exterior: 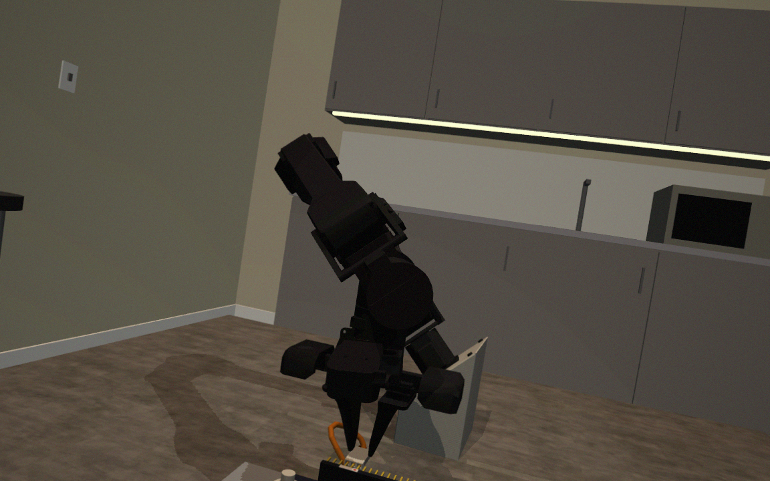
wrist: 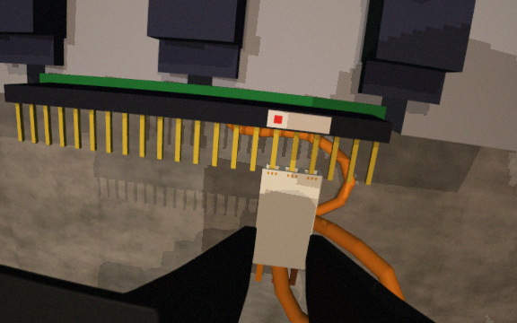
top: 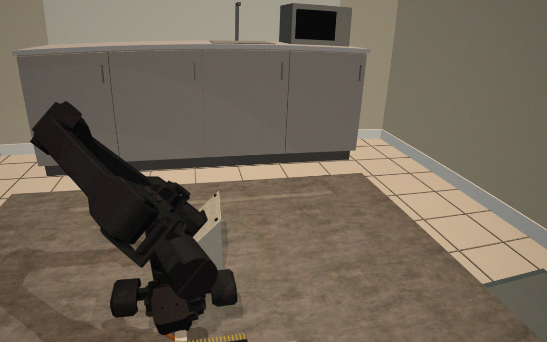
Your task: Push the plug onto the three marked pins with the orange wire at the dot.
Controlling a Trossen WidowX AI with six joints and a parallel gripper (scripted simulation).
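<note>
The cream band is 4 cm ahead of my gripper tip. Round my gripper tip: grey holder plate: 20 cm ahead, 5 cm below, 2 cm to the left; red dot: 4 cm ahead.
</note>
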